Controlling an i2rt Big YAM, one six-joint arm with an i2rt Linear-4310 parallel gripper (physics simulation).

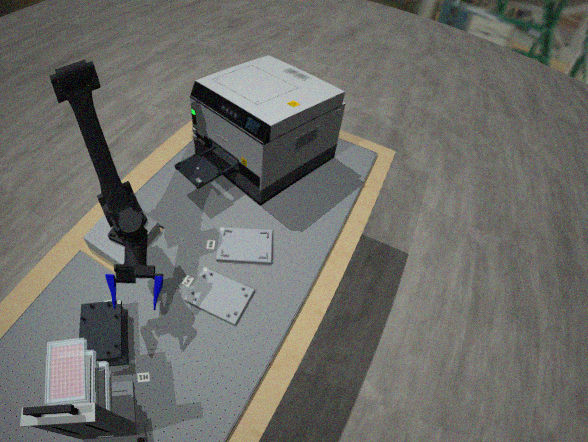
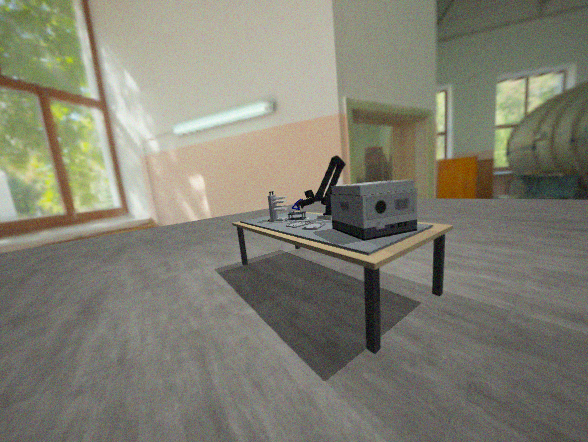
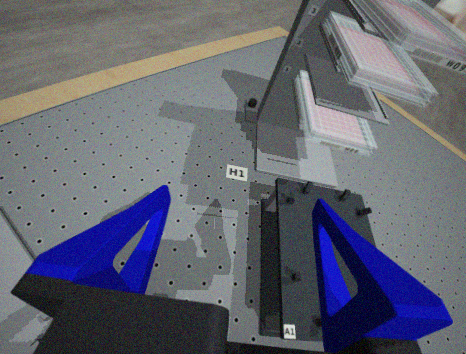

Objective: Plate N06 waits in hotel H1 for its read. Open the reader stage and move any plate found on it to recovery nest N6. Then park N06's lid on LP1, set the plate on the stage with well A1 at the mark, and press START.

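Seen in the pictures: gripper, fingertip midpoint: [image 1: 134, 309] [image 2: 293, 206] [image 3: 240, 198]; arm's base, origin of the base link: [image 2: 330, 214].
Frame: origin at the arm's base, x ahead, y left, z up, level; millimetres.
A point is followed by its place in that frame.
Note:
The reader [image 1: 305, 150] @[x 443, y 453, z 94 mm] [image 2: 375, 207] @[x 459, y 662, z 142 mm] has its dark stage [image 1: 201, 171] @[x 148, y 257, z 65 mm] slid out at the front, and no plate shows on it. Hotel H1 [image 3: 281, 117] @[x 264, y -517, z -10 mm] [image 2: 272, 207] @[x 280, y -508, z 98 mm] holds several lidded pink plates. The top plate [image 1: 66, 371] @[x 202, y -471, z 195 mm] [image 3: 422, 21] @[x 188, y -434, z 195 mm], a middle plate [image 3: 382, 60] @[x 193, y -445, z 156 mm] and a lower plate [image 3: 337, 117] @[x 193, y -453, z 80 mm] sit on its shelves. I cannot tell which is N06. My gripper [image 1: 135, 308] @[x 221, y -263, z 105 mm] [image 3: 240, 198] @[x 221, y -263, z 105 mm] is open and empty, above the table beside a dark raised nest [image 1: 100, 327] @[x 116, y -324, z 22 mm] [image 3: 300, 240] @[x 152, y -316, z 22 mm] with an A1 label. The START button cannot be told apart.
Two pale pads lie between reader and hotel: one with corner brackets [image 1: 245, 245] @[x 367, y 95, z -26 mm], one with small pegs [image 1: 222, 297] @[x 369, y -91, z -28 mm]. Their labels are too blurred to read. The H1 label [image 1: 143, 377] @[x 262, y -384, z -38 mm] [image 3: 237, 172] @[x 262, y -384, z -38 mm] is near the hotel foot. Wooden edging [image 1: 320, 300] borders the table.

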